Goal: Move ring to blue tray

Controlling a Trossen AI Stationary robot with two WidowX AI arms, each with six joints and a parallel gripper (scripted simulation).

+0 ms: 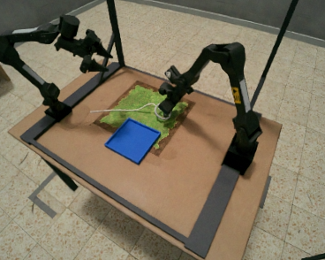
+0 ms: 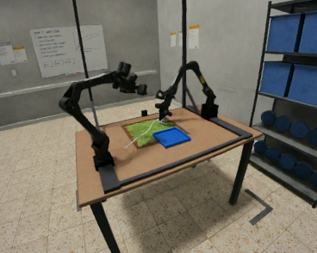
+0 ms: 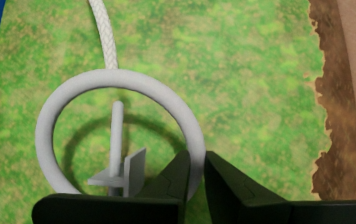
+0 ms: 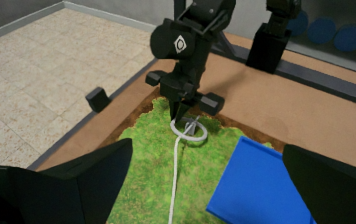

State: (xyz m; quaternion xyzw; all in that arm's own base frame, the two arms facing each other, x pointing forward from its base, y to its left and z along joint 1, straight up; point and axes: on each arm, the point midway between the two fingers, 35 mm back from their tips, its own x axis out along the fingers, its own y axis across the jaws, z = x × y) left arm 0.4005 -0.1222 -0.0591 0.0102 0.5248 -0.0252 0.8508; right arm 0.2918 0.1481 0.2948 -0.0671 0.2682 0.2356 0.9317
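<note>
Now: the grey ring 4 cm ahead of my left hand, 2 cm to the right of it and 3 cm below it. Also, from my left hand: green grass mat 4 cm ahead, 12 cm to the right, 7 cm below; then blue tray 24 cm ahead, 11 cm to the right, 5 cm below; then grey stake 4 cm ahead, 1 cm to the right, 4 cm below.
</note>
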